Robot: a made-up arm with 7 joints. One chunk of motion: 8 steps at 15 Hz.
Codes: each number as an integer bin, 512 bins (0 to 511) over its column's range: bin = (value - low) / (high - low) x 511, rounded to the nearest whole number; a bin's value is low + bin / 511 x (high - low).
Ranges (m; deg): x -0.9..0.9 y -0.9..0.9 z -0.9..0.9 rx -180..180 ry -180..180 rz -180..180
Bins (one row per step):
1: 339 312 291 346 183 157
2: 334 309 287 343 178 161
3: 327 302 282 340 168 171
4: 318 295 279 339 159 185
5: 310 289 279 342 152 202
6: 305 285 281 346 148 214
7: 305 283 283 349 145 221
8: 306 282 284 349 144 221
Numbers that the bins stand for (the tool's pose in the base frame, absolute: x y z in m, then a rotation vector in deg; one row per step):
1: 0.2941 0.1990 0.1250 63.76 -51.08 -69.39
2: 0.2765 0.1885 0.1110 61.64 -54.60 -66.58
3: 0.2519 0.1638 0.0933 59.53 -61.64 -59.53
4: 0.2202 0.1391 0.0828 58.83 -67.98 -49.67
5: 0.1920 0.1180 0.0828 60.94 -72.92 -37.69
6: 0.1744 0.1039 0.0898 63.76 -75.73 -29.24
7: 0.1744 0.0969 0.0969 65.87 -77.85 -24.31
8: 0.1779 0.0933 0.1004 65.87 -78.55 -24.31

